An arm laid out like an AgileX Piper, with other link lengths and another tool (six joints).
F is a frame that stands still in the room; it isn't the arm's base.
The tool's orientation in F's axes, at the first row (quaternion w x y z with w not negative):
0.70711, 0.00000, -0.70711, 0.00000
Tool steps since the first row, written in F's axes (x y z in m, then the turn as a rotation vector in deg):
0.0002, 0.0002, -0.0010, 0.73, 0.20, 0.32
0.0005, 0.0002, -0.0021, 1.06, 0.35, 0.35
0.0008, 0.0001, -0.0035, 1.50, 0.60, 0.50
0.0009, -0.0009, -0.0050, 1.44, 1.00, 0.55
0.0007, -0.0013, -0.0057, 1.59, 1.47, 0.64
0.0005, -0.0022, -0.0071, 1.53, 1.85, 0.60
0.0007, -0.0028, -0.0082, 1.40, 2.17, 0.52
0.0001, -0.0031, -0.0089, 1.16, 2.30, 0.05
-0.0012, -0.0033, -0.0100, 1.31, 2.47, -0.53
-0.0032, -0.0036, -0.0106, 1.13, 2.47, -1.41
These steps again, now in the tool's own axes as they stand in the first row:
-0.0010, 0.0002, -0.0002, 0.32, 0.20, -0.73
-0.0021, 0.0002, -0.0005, 0.35, 0.35, -1.06
-0.0035, 0.0001, -0.0008, 0.50, 0.60, -1.50
-0.0050, -0.0009, -0.0009, 0.55, 1.00, -1.44
-0.0057, -0.0013, -0.0007, 0.64, 1.47, -1.59
-0.0071, -0.0022, -0.0005, 0.60, 1.85, -1.53
-0.0082, -0.0028, -0.0007, 0.52, 2.17, -1.40
-0.0089, -0.0031, -0.0001, 0.05, 2.30, -1.16
-0.0100, -0.0033, 0.0012, -0.53, 2.47, -1.31
-0.0106, -0.0036, 0.0032, -1.41, 2.47, -1.13

